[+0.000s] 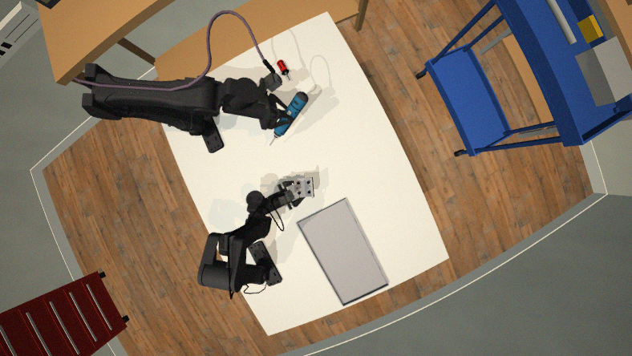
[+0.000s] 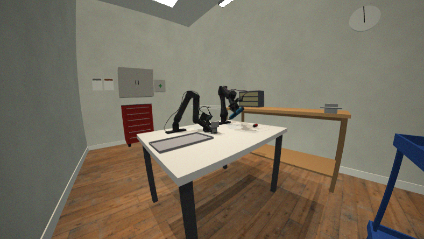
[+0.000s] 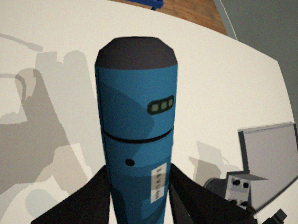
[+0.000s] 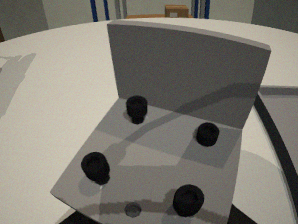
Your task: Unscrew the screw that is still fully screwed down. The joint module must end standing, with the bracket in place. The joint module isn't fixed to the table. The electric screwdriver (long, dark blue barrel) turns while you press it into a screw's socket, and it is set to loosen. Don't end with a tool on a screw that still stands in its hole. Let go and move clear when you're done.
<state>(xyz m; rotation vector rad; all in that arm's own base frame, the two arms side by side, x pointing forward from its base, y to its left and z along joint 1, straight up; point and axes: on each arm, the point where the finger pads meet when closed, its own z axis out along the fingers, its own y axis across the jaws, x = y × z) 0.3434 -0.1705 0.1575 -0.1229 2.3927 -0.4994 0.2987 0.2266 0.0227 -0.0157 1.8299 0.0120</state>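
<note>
Right now my right hand is 5 cm below the grey bracket. Also, from my right hand: flat grey tray 4 cm ahead, 32 cm to the right, 2 cm below; red-handled screwdriver 11 cm ahead, 47 cm to the left, 1 cm below.
</note>
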